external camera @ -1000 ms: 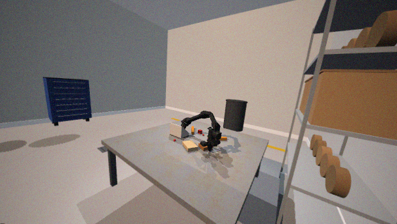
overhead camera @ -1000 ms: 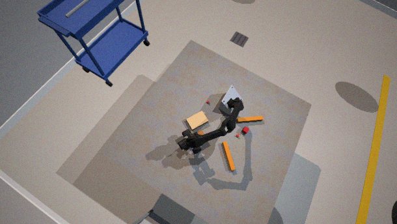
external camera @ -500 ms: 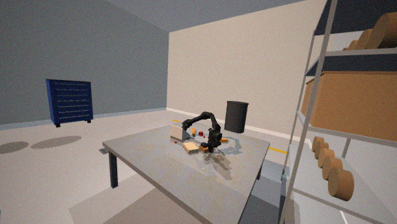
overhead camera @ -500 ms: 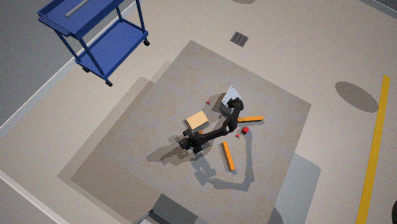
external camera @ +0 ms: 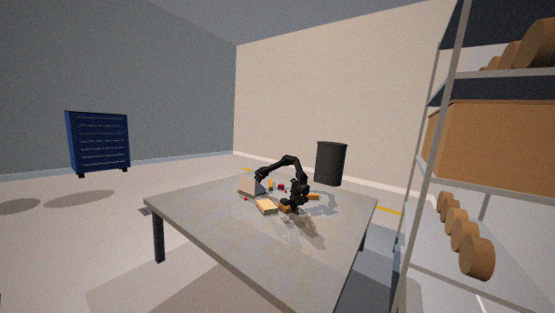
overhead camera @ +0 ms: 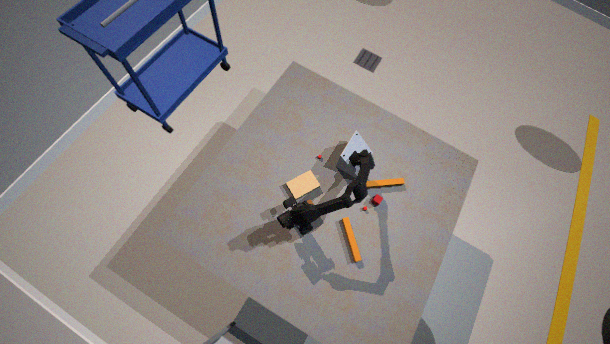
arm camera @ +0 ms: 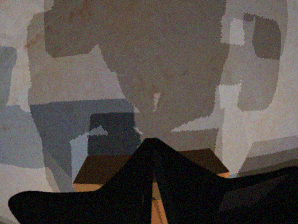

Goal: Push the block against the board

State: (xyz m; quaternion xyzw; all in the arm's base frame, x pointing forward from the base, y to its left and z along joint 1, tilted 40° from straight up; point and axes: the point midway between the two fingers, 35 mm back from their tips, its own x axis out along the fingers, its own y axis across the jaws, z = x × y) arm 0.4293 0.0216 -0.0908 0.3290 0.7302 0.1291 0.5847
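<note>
The orange-brown square block is 6 cm behind my gripper tip, 2 cm to the left of it and 1 cm above it. Also, from my gripper tip: pale wooden slab 16 cm behind, 9 cm to the right, 1 cm above.
</note>
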